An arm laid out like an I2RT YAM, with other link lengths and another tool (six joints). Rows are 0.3 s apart.
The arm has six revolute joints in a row. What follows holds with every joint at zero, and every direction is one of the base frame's.
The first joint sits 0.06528 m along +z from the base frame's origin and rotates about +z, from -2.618 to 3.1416 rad.
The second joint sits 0.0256 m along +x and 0.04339 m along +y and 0.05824 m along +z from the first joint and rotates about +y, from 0 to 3.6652 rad.
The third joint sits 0.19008 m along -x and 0.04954 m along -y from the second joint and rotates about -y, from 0 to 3.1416 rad.
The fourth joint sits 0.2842 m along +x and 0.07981 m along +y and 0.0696 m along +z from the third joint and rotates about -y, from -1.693 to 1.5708 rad.
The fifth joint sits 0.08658 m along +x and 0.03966 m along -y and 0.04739 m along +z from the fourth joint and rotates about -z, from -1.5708 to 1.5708 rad.
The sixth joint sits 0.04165 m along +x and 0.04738 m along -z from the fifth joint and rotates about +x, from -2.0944 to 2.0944 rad.
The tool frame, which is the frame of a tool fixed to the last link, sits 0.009 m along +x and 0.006 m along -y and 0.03 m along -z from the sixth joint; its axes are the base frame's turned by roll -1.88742, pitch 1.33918 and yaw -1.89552 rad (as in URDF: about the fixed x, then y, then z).
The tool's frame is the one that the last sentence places.
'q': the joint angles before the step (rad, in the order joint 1, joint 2, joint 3, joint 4, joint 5, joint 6). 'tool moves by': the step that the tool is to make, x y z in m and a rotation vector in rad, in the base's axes. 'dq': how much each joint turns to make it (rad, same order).
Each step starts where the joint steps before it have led.
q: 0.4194 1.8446 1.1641 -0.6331 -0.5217 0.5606
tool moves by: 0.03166 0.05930 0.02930 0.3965 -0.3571 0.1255
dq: 0.0820 -0.0004 0.0083 0.5307 -0.1907 0.0721
